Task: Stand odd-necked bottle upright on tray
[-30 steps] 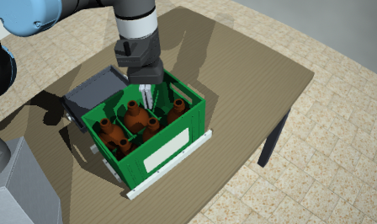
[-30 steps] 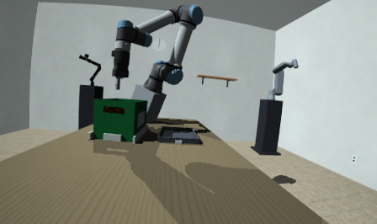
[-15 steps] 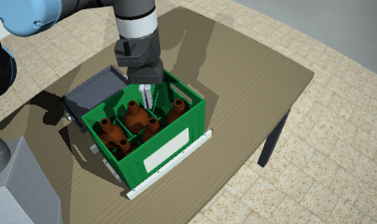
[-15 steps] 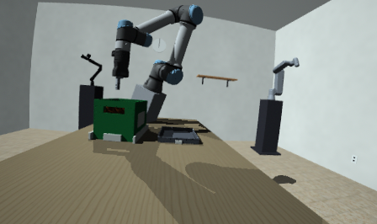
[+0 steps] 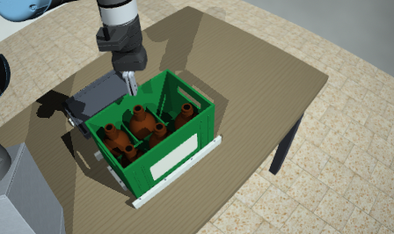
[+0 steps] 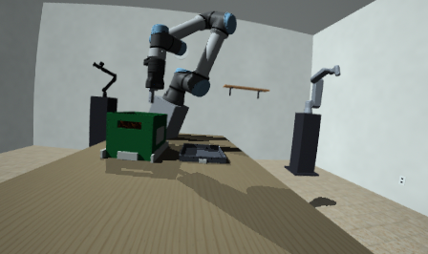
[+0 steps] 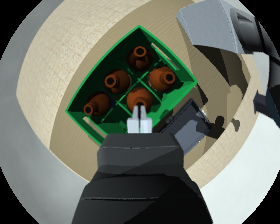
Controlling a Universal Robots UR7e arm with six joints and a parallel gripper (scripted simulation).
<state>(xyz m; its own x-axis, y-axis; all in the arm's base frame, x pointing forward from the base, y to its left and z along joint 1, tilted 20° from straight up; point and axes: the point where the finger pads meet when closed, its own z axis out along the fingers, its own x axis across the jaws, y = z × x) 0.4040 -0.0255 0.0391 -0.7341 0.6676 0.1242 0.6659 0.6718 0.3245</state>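
My hand is 16 cm above the crate, 4 cm to the left of it and 1 cm short of it. Round my hand: dark grey tray 25 cm to the left, 23 cm below, 3 cm behind.
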